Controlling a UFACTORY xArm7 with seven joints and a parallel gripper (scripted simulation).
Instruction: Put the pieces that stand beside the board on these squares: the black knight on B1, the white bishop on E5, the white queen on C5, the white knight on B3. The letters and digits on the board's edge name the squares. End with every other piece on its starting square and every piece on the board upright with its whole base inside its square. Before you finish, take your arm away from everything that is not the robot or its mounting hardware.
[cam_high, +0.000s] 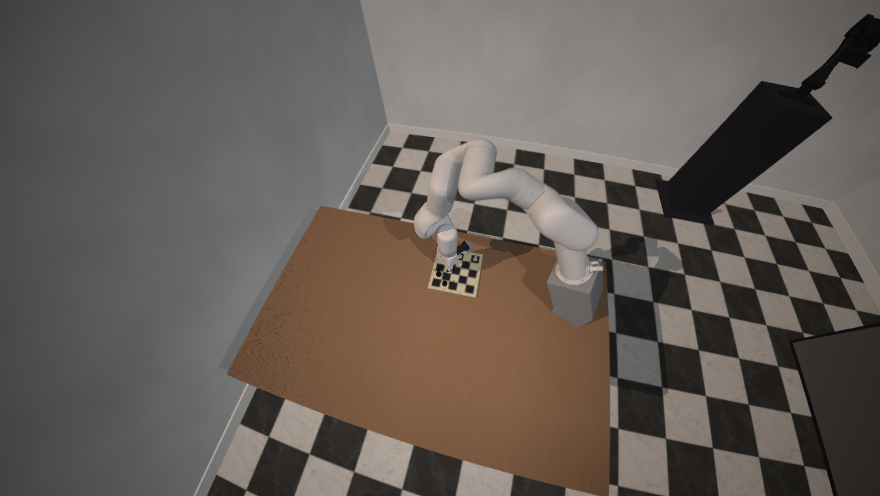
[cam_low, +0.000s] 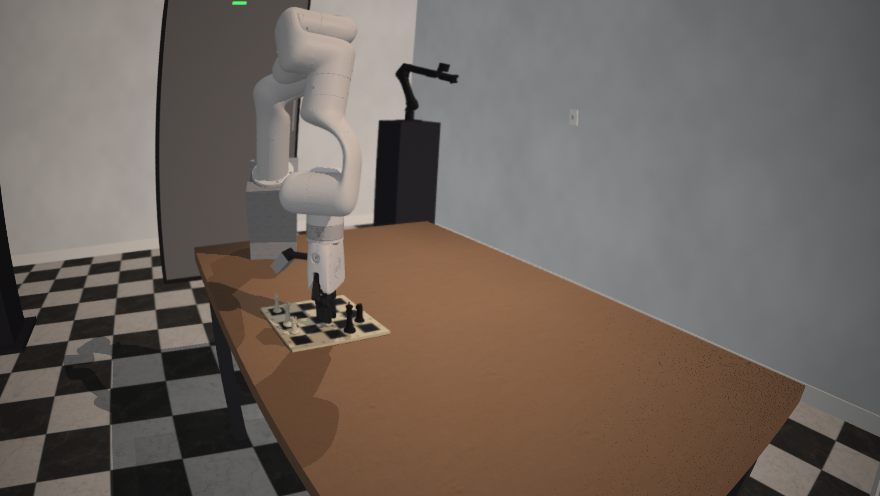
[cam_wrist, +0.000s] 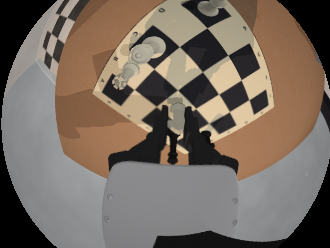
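Now: hand 40 mm past the chessboard and 40 mm above it. From my hand the other things lie so: black knight: 80 mm to the left, 20 mm below.
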